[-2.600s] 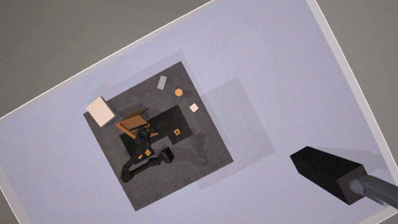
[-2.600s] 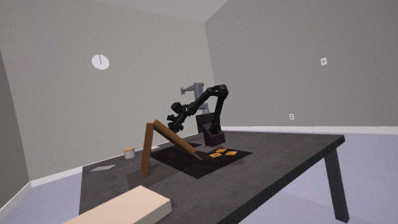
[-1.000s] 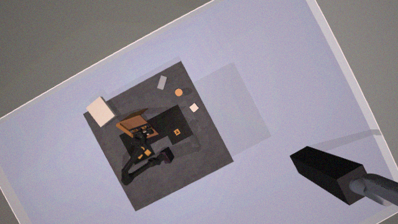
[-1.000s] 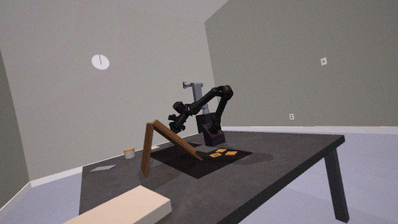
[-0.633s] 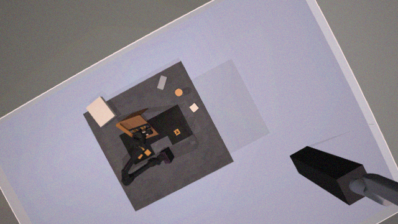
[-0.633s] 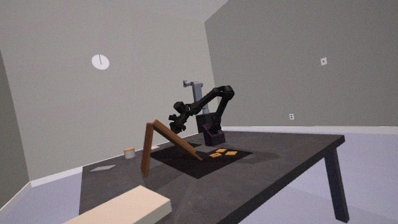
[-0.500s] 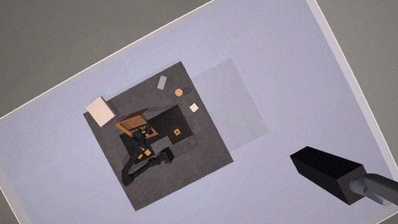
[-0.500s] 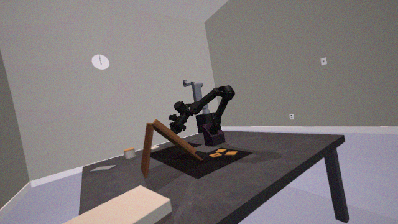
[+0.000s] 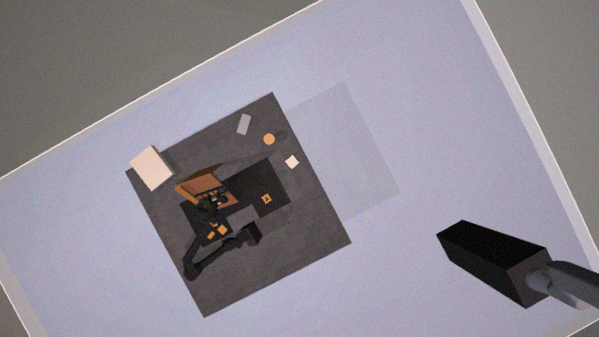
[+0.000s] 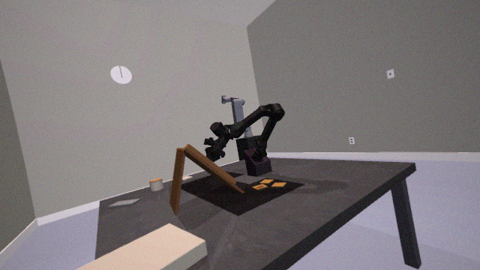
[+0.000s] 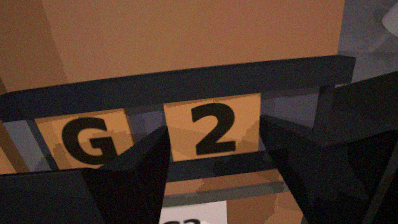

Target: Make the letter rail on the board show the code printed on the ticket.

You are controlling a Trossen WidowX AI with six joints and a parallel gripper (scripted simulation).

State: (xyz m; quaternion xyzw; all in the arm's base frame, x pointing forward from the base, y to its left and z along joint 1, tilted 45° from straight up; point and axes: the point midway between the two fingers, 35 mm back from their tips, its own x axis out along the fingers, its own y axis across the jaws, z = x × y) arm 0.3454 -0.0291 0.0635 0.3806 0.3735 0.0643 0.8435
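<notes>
Now: the white ticket 8 cm below my gripper tip, 6 cm behind it and 4 cm to the left of it. From my gripper tip the other things lie so: letter tile right at my gripper tip; grey card 38 cm to the right, 35 cm ahead, 15 cm below; black mat 17 cm behind, 15 cm below, 2 cm to the right.
</notes>
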